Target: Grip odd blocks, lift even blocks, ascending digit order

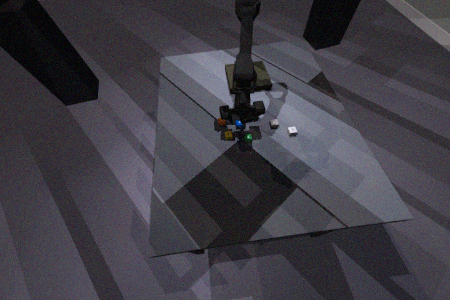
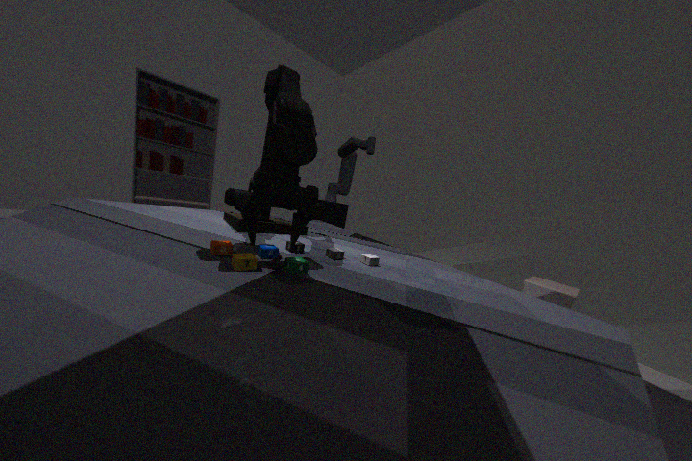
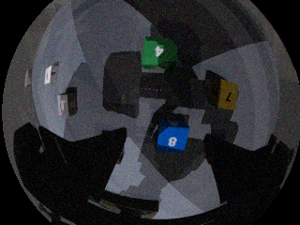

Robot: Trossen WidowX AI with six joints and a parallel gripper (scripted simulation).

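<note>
Now: the blue block 10 mm to the right of my gripper tip, 10 mm below it and 10 mm behind it. Also, from my gripper tip: green block (80 mm ahead, 10 mm below); dark block (80 mm to the left, 30 mm behind, 10 mm below); yellow block (70 mm to the right, 40 mm ahead, 10 mm below).
</note>
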